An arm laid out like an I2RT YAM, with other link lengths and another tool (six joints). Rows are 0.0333 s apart.
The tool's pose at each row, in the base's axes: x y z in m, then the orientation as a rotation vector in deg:
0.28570 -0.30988 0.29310 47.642 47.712 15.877
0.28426 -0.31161 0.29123 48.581 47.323 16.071
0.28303 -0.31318 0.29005 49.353 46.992 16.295
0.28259 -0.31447 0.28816 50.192 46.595 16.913
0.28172 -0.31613 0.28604 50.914 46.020 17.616
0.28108 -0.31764 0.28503 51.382 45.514 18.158
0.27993 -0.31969 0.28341 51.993 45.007 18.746
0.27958 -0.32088 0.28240 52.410 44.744 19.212
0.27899 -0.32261 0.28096 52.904 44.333 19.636
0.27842 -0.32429 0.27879 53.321 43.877 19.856
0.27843 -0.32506 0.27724 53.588 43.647 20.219
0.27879 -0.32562 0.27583 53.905 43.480 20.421
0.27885 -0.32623 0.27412 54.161 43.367 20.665
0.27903 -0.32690 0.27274 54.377 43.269 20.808
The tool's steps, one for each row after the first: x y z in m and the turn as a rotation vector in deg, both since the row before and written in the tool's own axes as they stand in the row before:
-0.00084 -0.00267 -0.00086 0.674 -0.277 0.660
-0.00101 -0.00202 -0.00050 0.531 -0.209 0.597
0.00001 -0.00231 -0.00032 0.449 -0.102 0.954
-0.00040 -0.00276 -0.00049 0.279 -0.215 1.035
-0.00076 -0.00177 0.00002 0.123 -0.215 0.785
-0.00114 -0.00260 -0.00026 0.237 -0.198 0.878
-0.00043 -0.00154 0.00006 0.165 -0.035 0.619
-0.00072 -0.00221 0.00005 0.209 -0.181 0.670
-0.00038 -0.00277 -0.00022 0.189 -0.306 0.498
0.00025 -0.00171 -0.00010 0.074 -0.043 0.469
0.00053 -0.00146 0.00008 0.182 -0.064 0.340
0.00042 -0.00176 -0.00021 0.130 0.004 0.329
0.00032 -0.00151 0.00003 0.127 -0.028 0.230

